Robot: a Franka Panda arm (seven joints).
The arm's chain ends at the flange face. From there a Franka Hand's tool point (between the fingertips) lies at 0.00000 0.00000 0.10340 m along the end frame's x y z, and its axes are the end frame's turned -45 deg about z.
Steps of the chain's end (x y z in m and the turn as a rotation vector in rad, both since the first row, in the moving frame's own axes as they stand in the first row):
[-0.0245 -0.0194 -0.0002 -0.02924 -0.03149 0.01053]
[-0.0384 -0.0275 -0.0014 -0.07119 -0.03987 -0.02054]
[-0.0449 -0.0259 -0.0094 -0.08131 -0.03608 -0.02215]
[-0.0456 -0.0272 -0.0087 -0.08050 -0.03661 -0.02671]
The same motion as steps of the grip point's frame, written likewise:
[-0.0080 -0.0312 -0.0003 0.00159 -0.04294 0.01053]
[-0.0158 -0.0442 -0.0017 -0.02215 -0.07853 -0.02054]
[-0.0220 -0.0467 -0.0098 -0.03198 -0.08301 -0.02215]
[-0.0215 -0.0482 -0.0091 -0.03103 -0.08281 -0.02671]

